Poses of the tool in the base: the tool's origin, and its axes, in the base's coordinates. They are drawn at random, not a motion.
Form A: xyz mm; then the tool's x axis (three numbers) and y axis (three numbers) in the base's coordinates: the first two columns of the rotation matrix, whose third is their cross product.
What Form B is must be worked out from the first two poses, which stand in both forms.
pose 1, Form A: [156.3, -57.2, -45.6, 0.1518, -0.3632, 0.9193, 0.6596, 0.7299, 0.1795]
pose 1, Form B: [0.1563, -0.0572, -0.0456, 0.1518, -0.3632, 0.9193, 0.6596, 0.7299, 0.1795]
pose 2, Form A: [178.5, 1.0, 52.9, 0.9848, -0.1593, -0.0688, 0.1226, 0.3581, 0.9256]
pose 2, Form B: [0.1785, 0.0010, 0.0529, 0.9848, -0.1593, -0.0688, 0.1226, 0.3581, 0.9256]
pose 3, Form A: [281.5, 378.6, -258.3, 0.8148, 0.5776, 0.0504, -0.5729, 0.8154, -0.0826]
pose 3, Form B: [0.2815, 0.3786, -0.2583, 0.8148, 0.5776, 0.0504, -0.5729, 0.8154, -0.0826]
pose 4, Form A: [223.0, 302.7, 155.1, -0.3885, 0.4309, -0.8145, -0.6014, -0.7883, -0.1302]
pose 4, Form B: [0.2230, 0.3027, 0.1551, -0.3885, 0.4309, -0.8145, -0.6014, -0.7883, -0.1302]
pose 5, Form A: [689.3, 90.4, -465.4, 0.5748, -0.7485, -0.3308, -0.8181, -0.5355, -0.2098]
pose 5, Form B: [0.6893, 0.0904, -0.4654, 0.5748, -0.7485, -0.3308, -0.8181, -0.5355, -0.2098]
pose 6, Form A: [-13.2, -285.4, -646.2, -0.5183, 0.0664, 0.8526, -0.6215, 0.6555, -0.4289]
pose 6, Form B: [-0.0132, -0.2854, -0.6462, -0.5183, 0.0664, 0.8526, -0.6215, 0.6555, -0.4289]
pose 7, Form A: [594.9, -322.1, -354.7, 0.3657, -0.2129, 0.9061, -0.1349, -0.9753, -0.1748]
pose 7, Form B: [0.5949, -0.3221, -0.3547, 0.3657, -0.2129, 0.9061, -0.1349, -0.9753, -0.1748]
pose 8, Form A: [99.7, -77.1, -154.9, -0.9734, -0.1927, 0.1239, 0.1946, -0.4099, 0.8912]
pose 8, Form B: [0.0997, -0.0771, -0.1549, -0.9734, -0.1927, 0.1239, 0.1946, -0.4099, 0.8912]
